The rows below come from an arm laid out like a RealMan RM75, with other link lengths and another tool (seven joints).
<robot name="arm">
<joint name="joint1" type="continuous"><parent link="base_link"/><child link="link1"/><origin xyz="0 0 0.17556" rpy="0 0 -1.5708"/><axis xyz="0 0 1"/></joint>
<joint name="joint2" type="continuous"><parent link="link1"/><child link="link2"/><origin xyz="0 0 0" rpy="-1.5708 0 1.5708"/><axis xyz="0 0 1"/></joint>
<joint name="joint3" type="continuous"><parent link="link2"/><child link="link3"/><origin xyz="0 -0.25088 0" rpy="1.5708 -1.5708 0"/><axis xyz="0 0 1"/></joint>
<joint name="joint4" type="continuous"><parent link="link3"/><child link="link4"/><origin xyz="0 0 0" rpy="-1.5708 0 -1.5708"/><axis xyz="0 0 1"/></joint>
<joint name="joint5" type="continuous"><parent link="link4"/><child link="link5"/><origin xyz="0 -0.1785 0" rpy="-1.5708 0 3.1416"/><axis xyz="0 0 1"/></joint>
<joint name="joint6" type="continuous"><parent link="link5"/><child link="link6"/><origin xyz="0 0 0" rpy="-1.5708 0 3.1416"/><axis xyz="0 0 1"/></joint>
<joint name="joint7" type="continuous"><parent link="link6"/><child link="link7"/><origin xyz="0 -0.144 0" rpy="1.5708 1.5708 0"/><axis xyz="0 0 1"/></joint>
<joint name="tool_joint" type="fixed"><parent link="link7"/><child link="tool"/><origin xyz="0.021 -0.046 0.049" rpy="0 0.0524 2.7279"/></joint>
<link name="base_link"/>
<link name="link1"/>
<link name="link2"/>
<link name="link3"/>
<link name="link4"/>
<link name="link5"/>
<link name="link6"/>
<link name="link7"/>
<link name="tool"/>
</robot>
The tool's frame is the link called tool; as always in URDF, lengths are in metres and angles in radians. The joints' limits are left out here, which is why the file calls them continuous.
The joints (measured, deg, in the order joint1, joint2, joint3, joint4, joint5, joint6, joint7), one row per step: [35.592, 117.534, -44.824, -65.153, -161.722, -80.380, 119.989]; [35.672, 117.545, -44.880, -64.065, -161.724, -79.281, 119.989]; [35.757, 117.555, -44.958, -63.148, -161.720, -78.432, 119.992]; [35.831, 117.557, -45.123, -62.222, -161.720, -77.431, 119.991]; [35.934, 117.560, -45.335, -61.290, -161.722, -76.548, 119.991]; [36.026, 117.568, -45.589, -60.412, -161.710, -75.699, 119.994]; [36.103, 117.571, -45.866, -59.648, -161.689, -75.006, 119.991]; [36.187, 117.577, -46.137, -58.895, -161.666, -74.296, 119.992]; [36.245, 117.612, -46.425, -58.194, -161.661, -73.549, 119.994]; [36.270, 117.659, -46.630, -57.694, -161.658, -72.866, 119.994]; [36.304, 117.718, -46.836, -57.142, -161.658, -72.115, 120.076]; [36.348, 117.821, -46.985, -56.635, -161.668, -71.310, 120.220]
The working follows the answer.
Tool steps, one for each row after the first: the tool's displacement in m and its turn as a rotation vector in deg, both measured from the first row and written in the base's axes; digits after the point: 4 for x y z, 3 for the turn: [0.0021, 0.0010, -0.0022, 0.168, 0.043, -0.160]; [0.0037, 0.0017, -0.0043, 0.223, 0.091, -0.293]; [0.0054, 0.0027, -0.0063, 0.341, 0.032, -0.346]; [0.0067, 0.0035, -0.0087, 0.318, -0.016, -0.399]; [0.0079, 0.0042, -0.0111, 0.274, -0.081, -0.422]; [0.0088, 0.0046, -0.0135, 0.158, -0.152, -0.429]; [0.0097, 0.0051, -0.0157, 0.069, -0.226, -0.423]; [0.0106, 0.0056, -0.0180, 0.014, -0.336, -0.394]; [0.0112, 0.0062, -0.0194, 0.092, -0.448, -0.332]; [0.0120, 0.0068, -0.0210, 0.224, -0.525, -0.332]; [0.0126, 0.0076, -0.0224, 0.476, -0.556, -0.348]
Tool pose at each row, in the base's axes (x y z in m, rotation vector in deg; rounded; the steps above come from the unrounded poses): [0.2843, 0.4156, -0.0119, -81.670, 117.376, 2.218]; [0.2864, 0.4166, -0.0141, -81.415, 117.474, 2.354]; [0.2881, 0.4173, -0.0163, -81.256, 117.591, 2.388]; [0.2897, 0.4183, -0.0182, -81.115, 117.545, 2.444]; [0.2910, 0.4191, -0.0207, -81.062, 117.550, 2.364]; [0.2922, 0.4198, -0.0231, -81.049, 117.526, 2.263]; [0.2931, 0.4202, -0.0254, -81.094, 117.509, 2.090]; [0.2940, 0.4207, -0.0277, -81.136, 117.470, 1.949]; [0.2949, 0.4212, -0.0299, -81.170, 117.377, 1.826]; [0.2956, 0.4218, -0.0314, -81.159, 117.220, 1.850]; [0.2963, 0.4224, -0.0329, -81.060, 117.118, 1.930]; [0.2969, 0.4232, -0.0344, -80.882, 117.031, 2.158]

